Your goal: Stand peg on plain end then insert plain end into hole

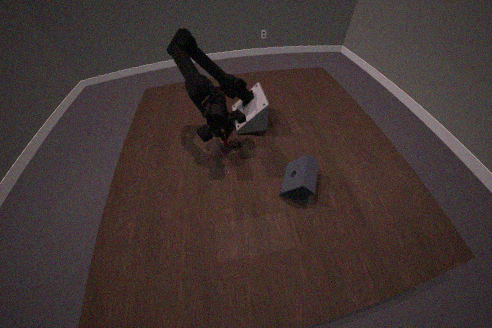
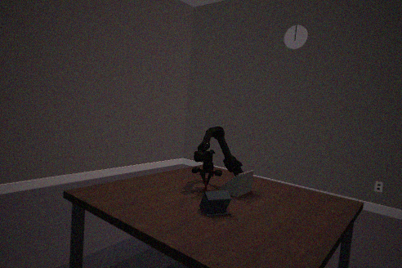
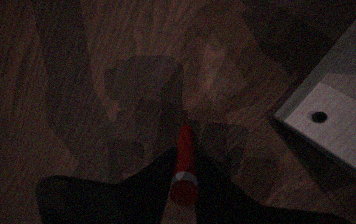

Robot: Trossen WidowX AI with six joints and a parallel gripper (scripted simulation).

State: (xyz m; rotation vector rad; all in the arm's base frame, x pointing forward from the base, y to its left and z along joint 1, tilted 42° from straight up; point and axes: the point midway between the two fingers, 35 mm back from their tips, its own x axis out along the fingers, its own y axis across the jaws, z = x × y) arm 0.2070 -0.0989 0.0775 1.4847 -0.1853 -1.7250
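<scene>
Now: gripper tip 220 mm short of the grey sloped panel, 250 mm to the right of it and 10 mm below it. Also, from my gripper tip: red peg 20 mm above.
</scene>
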